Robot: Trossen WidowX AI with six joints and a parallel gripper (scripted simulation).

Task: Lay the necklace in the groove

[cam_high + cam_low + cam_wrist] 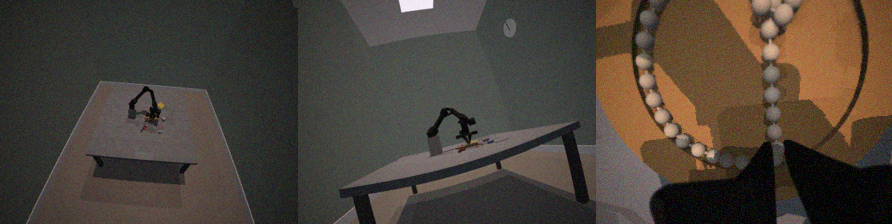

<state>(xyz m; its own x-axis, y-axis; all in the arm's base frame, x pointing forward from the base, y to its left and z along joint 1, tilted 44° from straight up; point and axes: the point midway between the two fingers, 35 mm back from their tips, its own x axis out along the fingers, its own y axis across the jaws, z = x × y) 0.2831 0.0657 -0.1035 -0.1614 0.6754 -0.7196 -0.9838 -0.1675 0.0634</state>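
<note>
Right now my gripper tip is 120 mm short of the grey flat piece, 100 mm to the left of it and 10 mm above it. Round my gripper tip: red tool (80 mm behind, 170 mm to the right, 10 mm below); then bluish piece (130 mm ahead, 190 mm to the right, 10 mm below); then yellow object (100 mm ahead, 320 mm to the left, 10 mm below).
</note>
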